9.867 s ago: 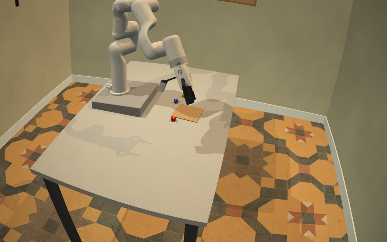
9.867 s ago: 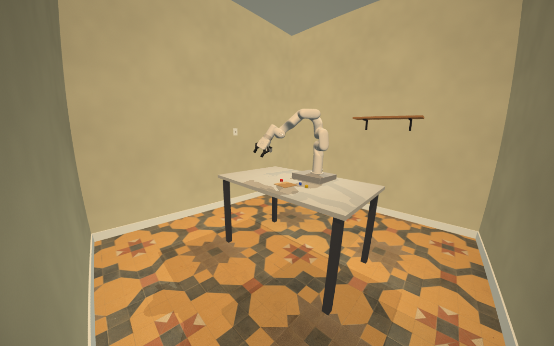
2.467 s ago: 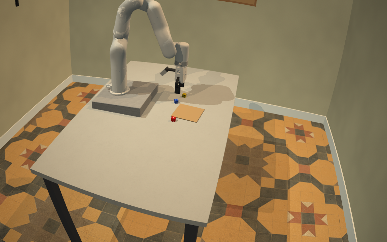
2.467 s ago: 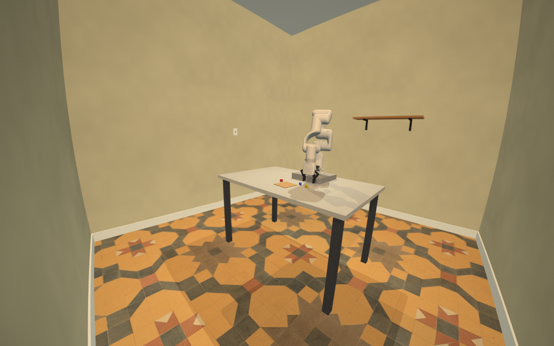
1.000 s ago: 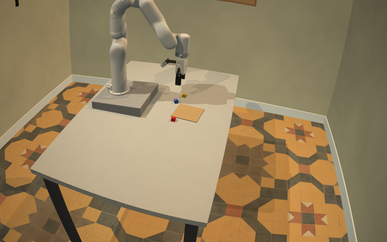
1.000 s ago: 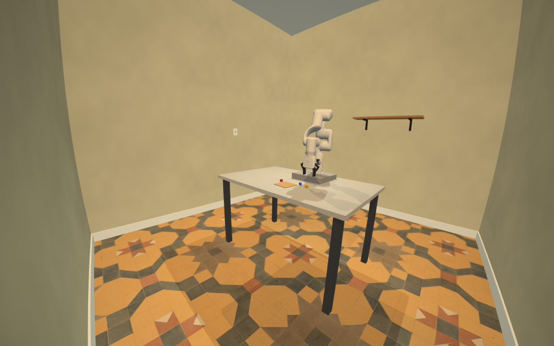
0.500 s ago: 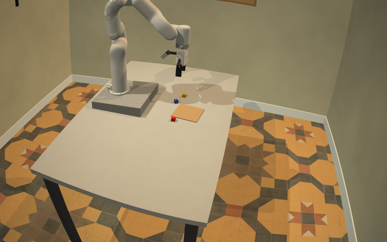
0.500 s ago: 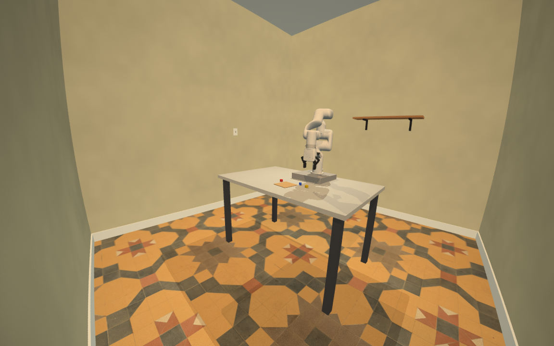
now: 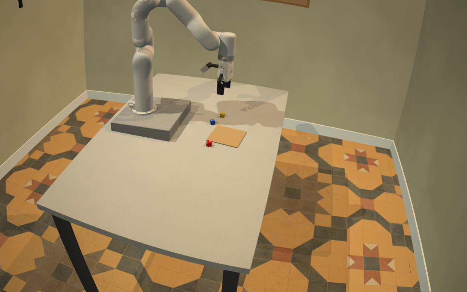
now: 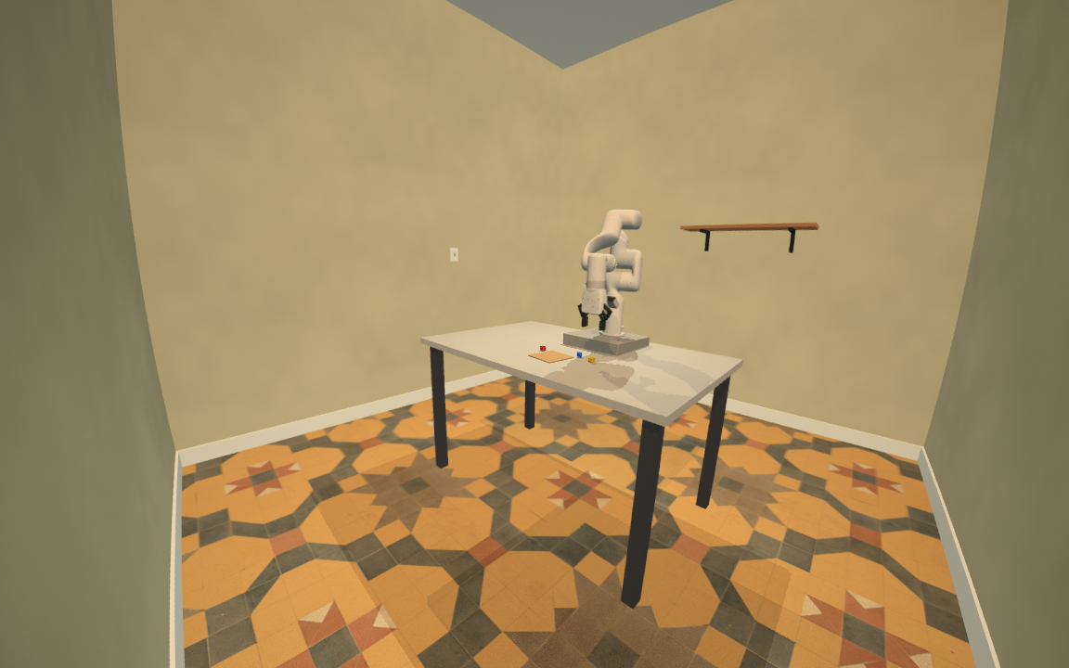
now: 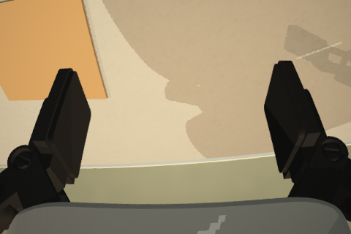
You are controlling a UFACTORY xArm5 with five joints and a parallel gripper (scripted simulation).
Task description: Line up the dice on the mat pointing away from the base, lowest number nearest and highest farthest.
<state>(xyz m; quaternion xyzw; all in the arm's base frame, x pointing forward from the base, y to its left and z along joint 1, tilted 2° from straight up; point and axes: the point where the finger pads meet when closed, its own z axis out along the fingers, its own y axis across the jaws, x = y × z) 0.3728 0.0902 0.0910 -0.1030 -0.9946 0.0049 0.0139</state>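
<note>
Right now the yellow die is 14 cm below my hand. Round my hand: red die: 26 cm to the right, 14 cm below, 2 cm behind; blue die: 14 cm below, 8 cm to the right, 3 cm behind; mat: 17 cm to the right, 15 cm below, 5 cm ahead.
</note>
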